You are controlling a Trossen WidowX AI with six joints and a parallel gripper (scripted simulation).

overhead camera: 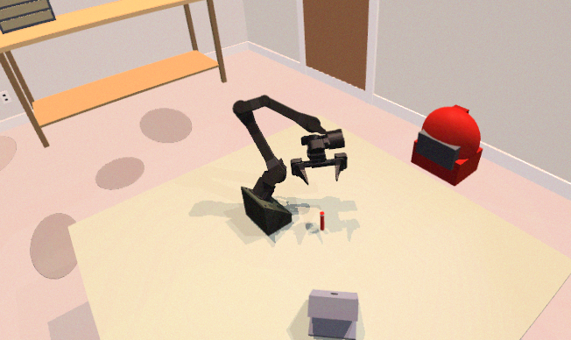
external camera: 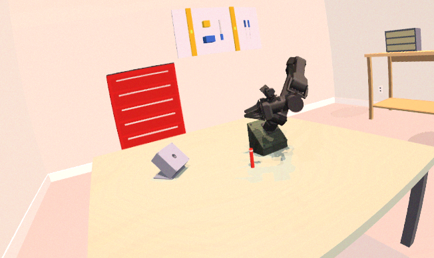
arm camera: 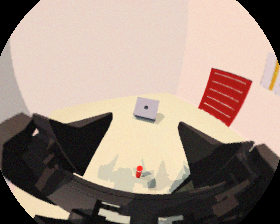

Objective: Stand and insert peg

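The red peg is 1 cm behind my gripper tip and 17 cm below it. The rest, counted from my gripper tip: grey sloped panel 25 cm ahead, 22 cm to the right, 16 cm below.
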